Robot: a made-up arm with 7 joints. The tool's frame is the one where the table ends. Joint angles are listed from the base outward.
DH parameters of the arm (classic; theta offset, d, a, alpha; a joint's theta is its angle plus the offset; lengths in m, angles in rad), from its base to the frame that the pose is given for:
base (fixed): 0 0 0 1.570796
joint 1: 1.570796 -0.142 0 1.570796
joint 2: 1.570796 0 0 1.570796
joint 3: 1.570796 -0.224 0 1.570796
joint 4: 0 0 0 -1.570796
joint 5: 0 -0.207 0 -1.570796
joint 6: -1.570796 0 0 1.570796
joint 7: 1.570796 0 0 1.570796
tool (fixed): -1.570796 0 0 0
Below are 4 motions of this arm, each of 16 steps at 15 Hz.
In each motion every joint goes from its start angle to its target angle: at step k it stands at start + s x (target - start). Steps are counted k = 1, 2, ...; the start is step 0. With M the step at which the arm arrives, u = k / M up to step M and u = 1 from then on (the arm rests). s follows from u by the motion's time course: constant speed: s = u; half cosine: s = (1 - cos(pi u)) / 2; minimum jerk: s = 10 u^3 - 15 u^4 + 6 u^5.
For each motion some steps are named. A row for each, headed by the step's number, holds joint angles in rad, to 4 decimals.
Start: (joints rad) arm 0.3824 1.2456 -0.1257 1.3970 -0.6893 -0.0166 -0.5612
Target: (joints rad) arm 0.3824 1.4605 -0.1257 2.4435 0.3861 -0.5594 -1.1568
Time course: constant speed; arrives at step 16
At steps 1, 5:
1: 0.3824 1.2590 -0.1257 1.4624 -0.6221 -0.0505 -0.5984
5: 0.3824 1.3128 -0.1257 1.7240 -0.3532 -0.1862 -0.7473

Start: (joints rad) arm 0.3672 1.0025 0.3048 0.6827 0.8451 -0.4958 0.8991
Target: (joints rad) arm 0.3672 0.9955 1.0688 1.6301 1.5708 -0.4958 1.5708
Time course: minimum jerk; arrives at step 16
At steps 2, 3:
2: 0.3672 1.0024 0.3171 0.6979 0.8567 -0.4958 0.9099
3: 0.3672 1.0022 0.3421 0.7289 0.8805 -0.4958 0.9319

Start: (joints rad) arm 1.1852 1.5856 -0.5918 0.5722 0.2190 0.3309 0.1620
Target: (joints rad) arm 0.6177 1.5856 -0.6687 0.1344 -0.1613 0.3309 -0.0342
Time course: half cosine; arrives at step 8
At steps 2, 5, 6, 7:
2: 1.1021 1.5856 -0.6031 0.5081 0.1633 0.3309 0.1333
5: 0.7929 1.5856 -0.6450 0.2695 -0.0439 0.3309 0.0264
6: 0.7008 1.5856 -0.6574 0.1985 -0.1056 0.3309 -0.0055
7: 0.6393 1.5856 -0.6658 0.1511 -0.1468 0.3309 -0.0267

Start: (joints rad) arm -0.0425 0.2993 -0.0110 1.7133 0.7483 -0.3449 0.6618
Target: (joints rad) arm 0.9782 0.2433 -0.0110 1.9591 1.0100 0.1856 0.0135
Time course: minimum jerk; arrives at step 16
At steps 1, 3, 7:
1: -0.0402 0.2992 -0.0110 1.7138 0.7489 -0.3437 0.6604
3: 0.0073 0.2966 -0.0110 1.7253 0.7611 -0.3190 0.6302
7: 0.3495 0.2778 -0.0110 1.8077 0.8488 -0.1412 0.4128

